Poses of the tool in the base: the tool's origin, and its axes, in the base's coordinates. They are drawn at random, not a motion.
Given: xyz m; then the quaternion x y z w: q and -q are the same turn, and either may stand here.
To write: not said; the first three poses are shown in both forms.
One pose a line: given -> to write
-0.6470, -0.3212, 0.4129, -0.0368, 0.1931, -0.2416, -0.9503 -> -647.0, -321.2, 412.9, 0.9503, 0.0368, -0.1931, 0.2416
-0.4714, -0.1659, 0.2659, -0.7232, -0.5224, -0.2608, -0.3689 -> -471.4, -165.9, 265.9, 0.3689, 0.7232, 0.5224, 0.2608
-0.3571, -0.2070, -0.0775, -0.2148, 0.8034, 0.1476, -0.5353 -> -357.1, -207.0, -77.5, 0.5353, 0.2148, -0.8034, -0.1476
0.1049, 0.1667, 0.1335, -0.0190, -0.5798, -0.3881, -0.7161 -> 104.9, 166.7, 133.5, 0.7161, 0.0190, 0.5798, 0.3881
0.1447, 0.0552, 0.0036, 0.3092, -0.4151, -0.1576, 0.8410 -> 144.7, 55.2, 3.6, 0.8410, 0.3092, -0.4151, -0.1576
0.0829, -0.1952, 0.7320, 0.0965, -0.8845, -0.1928, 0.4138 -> 82.9, -195.2, 732.0, 0.4138, 0.0965, -0.8845, -0.1928
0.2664, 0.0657, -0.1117, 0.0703, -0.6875, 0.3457, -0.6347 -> 266.4, 65.7, -111.7, 0.6347, -0.0703, 0.6875, -0.3457
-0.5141, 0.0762, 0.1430, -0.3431, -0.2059, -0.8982, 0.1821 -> -514.1, 76.2, 143.0, 0.1821, -0.3431, -0.2059, -0.8982
